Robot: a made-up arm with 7 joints.
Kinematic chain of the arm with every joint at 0, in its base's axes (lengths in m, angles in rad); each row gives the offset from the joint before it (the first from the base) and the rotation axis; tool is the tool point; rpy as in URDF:
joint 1: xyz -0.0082 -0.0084 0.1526 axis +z
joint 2: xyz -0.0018 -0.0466 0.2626 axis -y
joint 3: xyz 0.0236 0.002 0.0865 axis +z
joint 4: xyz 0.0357 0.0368 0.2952 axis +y
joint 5: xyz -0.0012 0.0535 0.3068 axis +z
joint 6: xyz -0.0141 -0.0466 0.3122 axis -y
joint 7: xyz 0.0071 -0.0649 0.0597 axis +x
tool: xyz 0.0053 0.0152 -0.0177 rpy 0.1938 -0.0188 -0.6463
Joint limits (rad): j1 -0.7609..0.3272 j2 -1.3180..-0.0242 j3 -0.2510..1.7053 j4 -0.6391..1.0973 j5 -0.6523..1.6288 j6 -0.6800..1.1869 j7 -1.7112..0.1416
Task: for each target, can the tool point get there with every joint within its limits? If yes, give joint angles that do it. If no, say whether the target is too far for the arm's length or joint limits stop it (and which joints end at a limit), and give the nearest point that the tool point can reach.
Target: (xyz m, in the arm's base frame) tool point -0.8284 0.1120 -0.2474
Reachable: no: joint limits stop it (at a limit: joint 1, joint 2, joint 3, joint 4, joint 5, joint 6, joint 7) | nearest point -0.3692 0.5065 0.9825 | short by 1.371 m
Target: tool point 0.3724 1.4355 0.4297
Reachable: no: too far | nearest point 0.3613 0.7882 0.4557 | short by 0.648 m
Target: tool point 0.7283 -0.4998 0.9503
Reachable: yes | joints -0.4664 -1.0063 1.3911 -0.2135 0.7450 0.8286 -0.1947
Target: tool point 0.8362 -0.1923 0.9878
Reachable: yes | joints -0.1361 -0.9719 1.0538 -0.1973 0.9164 0.7921 -0.7383
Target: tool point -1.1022 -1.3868 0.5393
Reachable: no: too far | nearest point 0.1237 -0.8169 0.9231 | short by 1.405 m
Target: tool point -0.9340 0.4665 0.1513
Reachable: no: joint limits stop it (at a limit: joint 1, joint 2, joint 3, joint 4, joint 5, joint 6, joint 7) | nearest point -0.3692 0.5065 0.9825 | short by 1.006 m
